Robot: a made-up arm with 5 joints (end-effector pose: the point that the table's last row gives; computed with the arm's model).
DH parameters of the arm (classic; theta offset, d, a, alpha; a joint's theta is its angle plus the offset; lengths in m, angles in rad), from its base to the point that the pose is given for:
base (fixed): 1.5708 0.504 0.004 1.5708
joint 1: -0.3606 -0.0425 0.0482 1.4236
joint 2: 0 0.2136 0.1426 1.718
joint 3: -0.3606 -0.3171 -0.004 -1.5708
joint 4: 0 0.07 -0.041 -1.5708
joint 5: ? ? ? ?
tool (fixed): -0.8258 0.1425 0 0
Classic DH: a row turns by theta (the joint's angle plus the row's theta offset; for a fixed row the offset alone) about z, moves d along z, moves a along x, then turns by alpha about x.
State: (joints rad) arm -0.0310 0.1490 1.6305 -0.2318 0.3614
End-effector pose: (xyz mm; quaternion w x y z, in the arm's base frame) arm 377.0 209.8 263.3 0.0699 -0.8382 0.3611 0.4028
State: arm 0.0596 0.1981 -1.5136 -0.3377 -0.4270
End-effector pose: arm 287.7 -11.1 398.8 0.8370 -0.3454 -0.3443 0.2483
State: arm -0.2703 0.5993 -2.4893 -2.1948 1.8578
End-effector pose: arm 406.4 -293.1 539.8 0.2959 0.0105 0.8780 -0.3761
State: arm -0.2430 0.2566 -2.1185 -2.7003 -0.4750
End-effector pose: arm 261.1 -31.1 124.5 0.0213 0.5003 0.7845 0.3657
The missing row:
joint 5: -1.4872 0.1076 -0.1968 -2.1552
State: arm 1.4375 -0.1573 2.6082 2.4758 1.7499
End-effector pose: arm 116.5 355.1 414.5 0.3070 -0.5112 -0.5561 -0.5789
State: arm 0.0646 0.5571 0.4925 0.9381 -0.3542
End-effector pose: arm 463.6 -47.2 389.3 0.5196 -0.5847 0.6167 -0.0877
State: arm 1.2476 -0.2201 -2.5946 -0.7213 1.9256
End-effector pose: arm 421.1 477.3 746.9 0.4382 -0.6946 0.3711 0.4333
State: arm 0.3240 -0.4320 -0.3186 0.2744 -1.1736
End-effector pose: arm 213.1 508.7 289.5 0.2883 -0.8023 0.1221 0.5083
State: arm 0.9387 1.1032 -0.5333 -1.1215 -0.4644
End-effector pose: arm 198.5 -7.3 375.2 0.8133 -0.5576 -0.1655 0.0128
